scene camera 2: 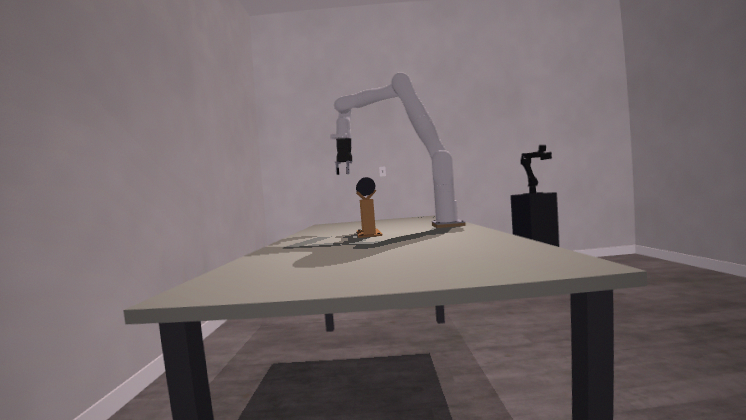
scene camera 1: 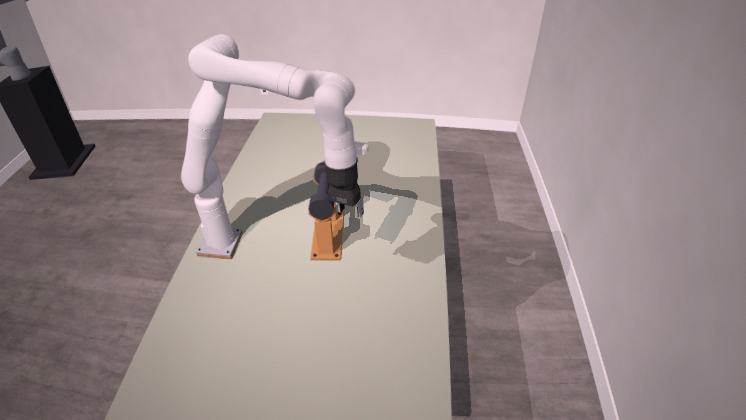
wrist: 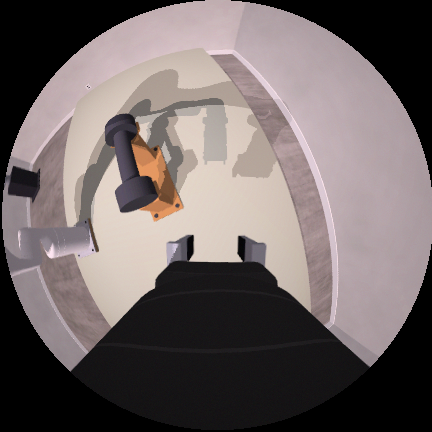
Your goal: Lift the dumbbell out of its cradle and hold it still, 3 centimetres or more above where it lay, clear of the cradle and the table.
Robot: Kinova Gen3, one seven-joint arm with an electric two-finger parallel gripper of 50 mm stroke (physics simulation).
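Where they show: gripper, fingertip midpoint: (scene camera 2: 342,174) (scene camera 1: 351,212) (wrist: 215,244); arm's base at its link origin: (scene camera 2: 445,221) (scene camera 1: 221,239) (wrist: 82,238).
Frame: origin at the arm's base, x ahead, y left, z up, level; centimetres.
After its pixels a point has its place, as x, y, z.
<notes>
The dark dumbbell (scene camera 1: 321,206) {36.9, -8.2, 19.9} (scene camera 2: 365,186) {38.7, 11.5, 18.6} (wrist: 127,159) {38.4, 0.0, 20.2} lies level on top of the tall orange cradle (scene camera 1: 326,240) {37.4, -8.0, 5.2} (scene camera 2: 368,216) {38.4, 11.3, 6.1} (wrist: 162,192) {39.5, -5.5, 6.9}, its round heads at the two ends and its bar between them. In the wrist view it is at the upper left, well to the left of the fingers. My gripper (scene camera 1: 350,209) {45.4, -19.2, 26.7} (scene camera 2: 342,169) {45.4, -19.2, 26.7} (wrist: 215,244) {45.4, -19.2, 26.7} is open and empty and points down. In the second scene view its fingertips are a little above the dumbbell's height and to its left, apart from it. In the first scene view the gripper partly overlaps the dumbbell.
The cradle stands on the pale table (scene camera 1: 292,333) {26.6, -37.6, -2.2} (scene camera 2: 386,281) {46.1, 81.4, -2.2} (wrist: 210,220) {46.8, -17.6, -2.2}. The arm's base (scene camera 1: 216,245) {-0.5, -4.5, 1.9} (scene camera 2: 447,224) {1.8, 6.1, -0.9} (wrist: 92,240) {5.1, -3.3, -0.3} is bolted at the table's other side. A black pedestal (scene camera 1: 44,125) (scene camera 2: 535,219) (wrist: 23,182) stands on the floor beyond. A wall rises beyond the table's edge on the gripper's side.
</notes>
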